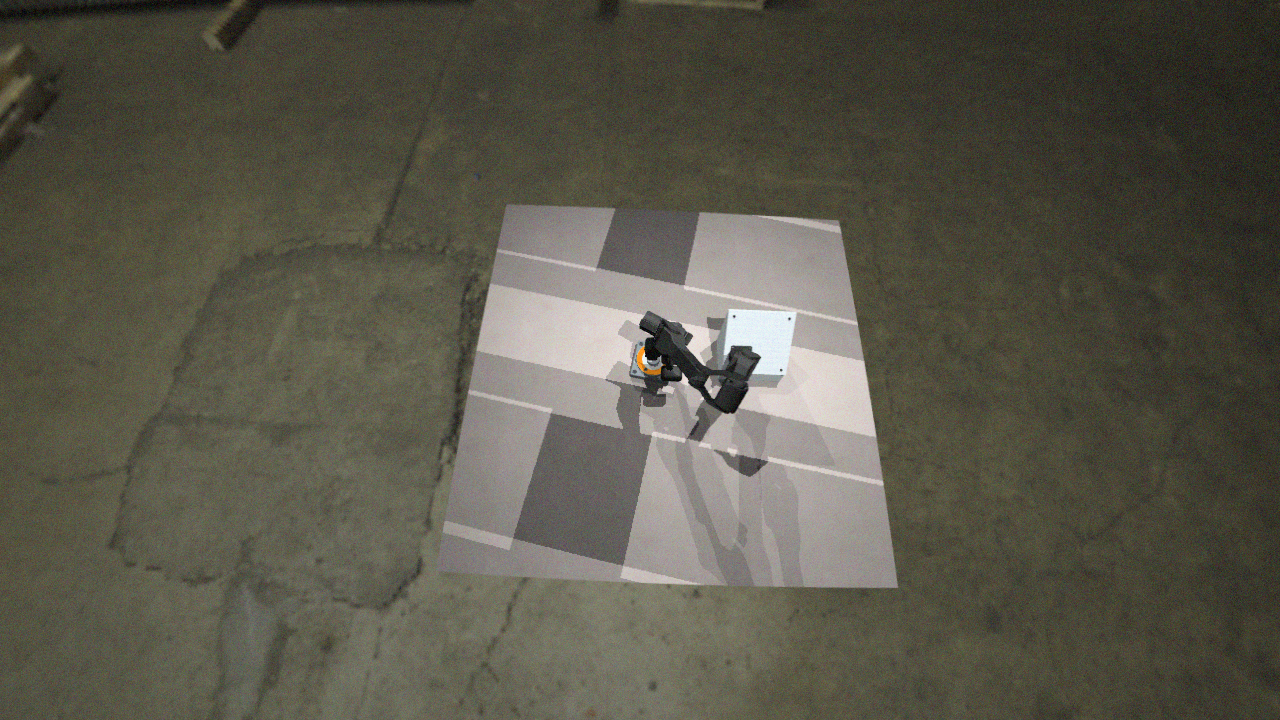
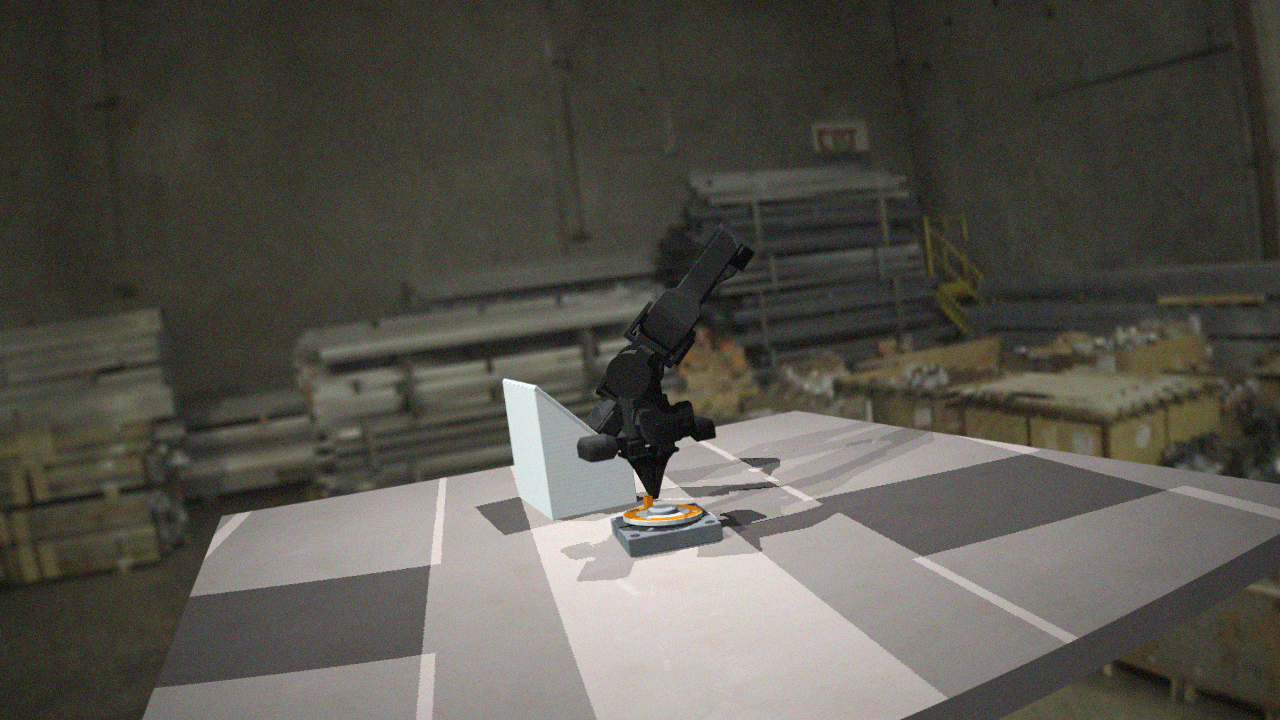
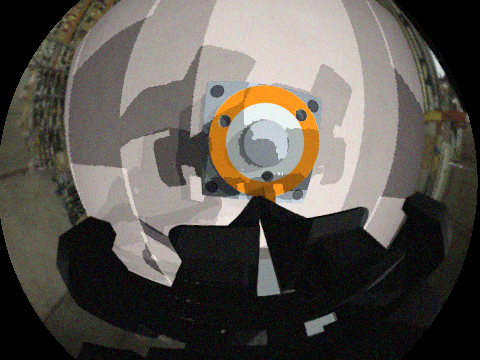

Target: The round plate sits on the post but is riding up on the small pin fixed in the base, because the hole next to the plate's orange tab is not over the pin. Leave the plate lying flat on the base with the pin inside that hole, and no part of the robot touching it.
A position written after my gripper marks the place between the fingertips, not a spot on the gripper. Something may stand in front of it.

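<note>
There is my gripper (image 2: 654,498), which I also find in image 3, the gripper (image 3: 257,200). A round plate (image 2: 686,513) is in sight as well, and so is a square grey base (image 2: 636,540). Image 3 gives me the plate (image 3: 262,102) again, together with the base (image 3: 212,184).
</note>
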